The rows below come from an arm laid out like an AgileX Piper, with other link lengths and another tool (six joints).
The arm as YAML. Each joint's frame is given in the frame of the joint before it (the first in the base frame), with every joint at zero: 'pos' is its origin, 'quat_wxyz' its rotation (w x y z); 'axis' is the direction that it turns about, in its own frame. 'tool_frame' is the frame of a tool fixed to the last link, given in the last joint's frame.
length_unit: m
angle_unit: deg
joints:
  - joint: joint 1
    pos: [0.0, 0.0, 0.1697]
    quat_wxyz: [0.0, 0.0, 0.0, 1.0]
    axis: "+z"
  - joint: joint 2
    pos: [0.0, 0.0, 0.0]
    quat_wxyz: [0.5, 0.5, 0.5, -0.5]
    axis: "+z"
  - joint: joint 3
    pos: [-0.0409, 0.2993, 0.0]
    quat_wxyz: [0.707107, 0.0, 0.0, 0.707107]
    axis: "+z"
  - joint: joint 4
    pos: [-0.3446, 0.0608, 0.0]
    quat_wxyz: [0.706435, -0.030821, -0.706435, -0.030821]
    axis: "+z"
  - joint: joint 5
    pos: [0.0, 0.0, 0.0]
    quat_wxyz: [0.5, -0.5, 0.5, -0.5]
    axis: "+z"
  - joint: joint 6
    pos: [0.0, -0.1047, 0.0]
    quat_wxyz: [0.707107, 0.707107, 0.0, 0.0]
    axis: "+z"
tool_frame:
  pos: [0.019, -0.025, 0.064]
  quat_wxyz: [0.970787, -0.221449, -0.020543, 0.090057]
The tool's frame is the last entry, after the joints.
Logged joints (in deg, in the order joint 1, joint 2, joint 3, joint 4, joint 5, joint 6), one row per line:
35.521, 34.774, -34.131, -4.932, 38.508, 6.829
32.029, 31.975, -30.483, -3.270, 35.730, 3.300
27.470, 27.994, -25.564, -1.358, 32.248, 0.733
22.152, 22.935, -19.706, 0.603, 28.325, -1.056
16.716, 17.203, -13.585, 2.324, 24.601, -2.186
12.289, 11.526, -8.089, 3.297, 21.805, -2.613
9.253, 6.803, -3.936, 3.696, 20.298, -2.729
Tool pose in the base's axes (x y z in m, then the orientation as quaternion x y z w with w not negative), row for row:
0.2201, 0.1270, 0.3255, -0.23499, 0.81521, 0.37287, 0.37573
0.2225, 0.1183, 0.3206, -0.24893, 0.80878, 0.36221, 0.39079
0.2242, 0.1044, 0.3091, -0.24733, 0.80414, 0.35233, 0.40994
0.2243, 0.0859, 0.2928, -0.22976, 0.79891, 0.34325, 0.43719
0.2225, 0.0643, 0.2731, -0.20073, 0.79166, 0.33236, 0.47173
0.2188, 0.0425, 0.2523, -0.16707, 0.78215, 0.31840, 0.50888
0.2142, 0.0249, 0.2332, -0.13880, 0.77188, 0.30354, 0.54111
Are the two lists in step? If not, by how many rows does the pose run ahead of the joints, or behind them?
The pose runs 1 row behind the joints: the pose in row i belongs to the joints in row i - 1.
